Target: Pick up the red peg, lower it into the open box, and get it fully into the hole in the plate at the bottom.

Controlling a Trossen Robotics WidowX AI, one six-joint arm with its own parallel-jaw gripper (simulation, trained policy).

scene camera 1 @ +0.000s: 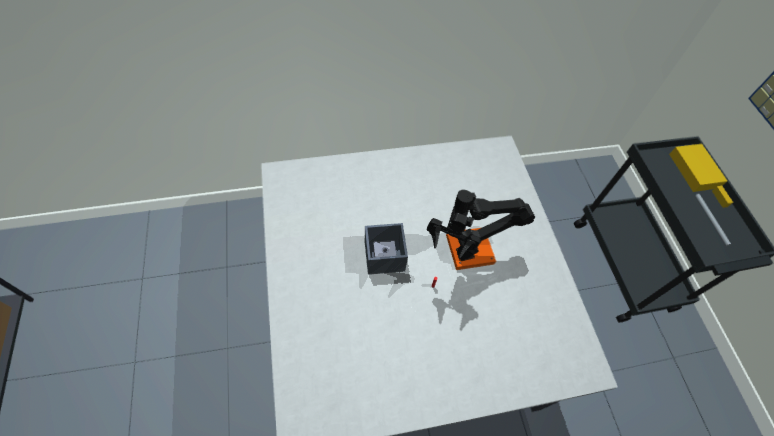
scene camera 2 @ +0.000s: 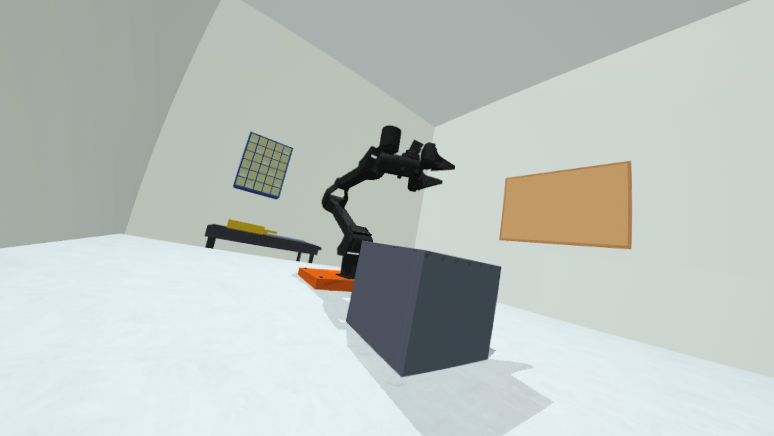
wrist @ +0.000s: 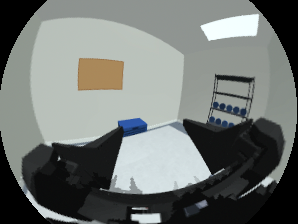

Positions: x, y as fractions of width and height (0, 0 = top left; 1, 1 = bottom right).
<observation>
In view: my gripper (scene camera 2: 0.58, 0.40) and a dark grey box (scene camera 2: 0.54, 0.71).
The dark grey box is seen too in scene camera 1 (scene camera 1: 0.50, 0.53). My gripper is seen too in the wrist view (wrist: 0.52, 0.56).
</observation>
